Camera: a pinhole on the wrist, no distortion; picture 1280 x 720 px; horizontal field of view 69.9 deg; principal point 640.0 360.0 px. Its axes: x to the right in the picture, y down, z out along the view. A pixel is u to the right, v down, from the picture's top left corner.
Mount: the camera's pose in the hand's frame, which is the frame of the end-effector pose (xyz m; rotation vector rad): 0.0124 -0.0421 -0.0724 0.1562 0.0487 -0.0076
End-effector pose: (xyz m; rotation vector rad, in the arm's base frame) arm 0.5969 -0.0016 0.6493 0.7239 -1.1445 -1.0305
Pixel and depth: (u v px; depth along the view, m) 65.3 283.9 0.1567
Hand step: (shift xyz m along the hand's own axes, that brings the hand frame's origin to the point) -0.0785 -0.0790 0.0850
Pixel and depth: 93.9 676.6 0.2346
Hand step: -0.1152 0.0020 0.1785
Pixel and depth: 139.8 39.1 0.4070
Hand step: -0.1918 -0.2455 0.3179
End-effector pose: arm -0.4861 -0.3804 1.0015 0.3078 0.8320 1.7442
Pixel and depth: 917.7 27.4 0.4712
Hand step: 0.1757 -0.2851 0.3589
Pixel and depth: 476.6 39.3 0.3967
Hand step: -0.0409 -0.2408 0.3009
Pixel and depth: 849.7 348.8 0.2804
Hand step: 0.0899 -0.0894 0.2006
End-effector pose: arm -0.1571 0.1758 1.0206 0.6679 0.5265 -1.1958
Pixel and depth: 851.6 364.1 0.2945
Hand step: 0.0945 -0.0869 0.2150
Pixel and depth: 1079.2 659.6 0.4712
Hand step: 0.2624 0.0360 0.4054
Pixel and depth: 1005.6 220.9 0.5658
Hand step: 0.2641 -0.2159 0.4614
